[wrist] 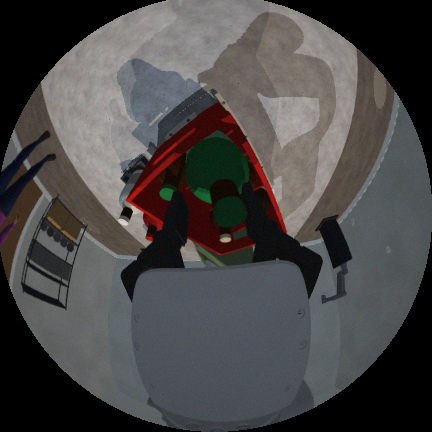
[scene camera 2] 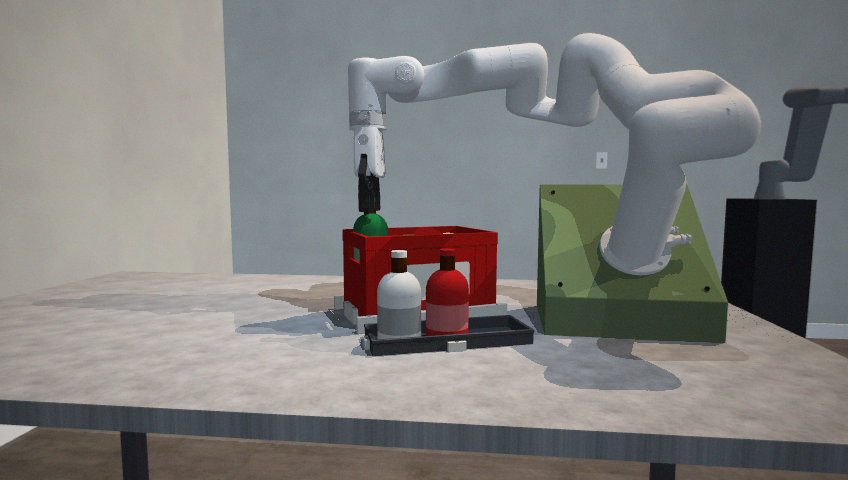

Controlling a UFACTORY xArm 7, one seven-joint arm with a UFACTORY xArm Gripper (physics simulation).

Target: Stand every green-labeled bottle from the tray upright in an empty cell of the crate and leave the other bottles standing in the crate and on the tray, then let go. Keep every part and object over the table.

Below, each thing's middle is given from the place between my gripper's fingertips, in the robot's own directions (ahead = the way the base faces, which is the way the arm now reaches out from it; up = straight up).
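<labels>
With the white bottle (scene camera 2: pixel 399 292), my hand is 130 mm above it, 70 mm past it and 220 mm to the right of it. The red bottle (scene camera 2: pixel 447 291) is 130 mm below my hand, and it's 150 mm behind it and 200 mm to the left of it.
</labels>
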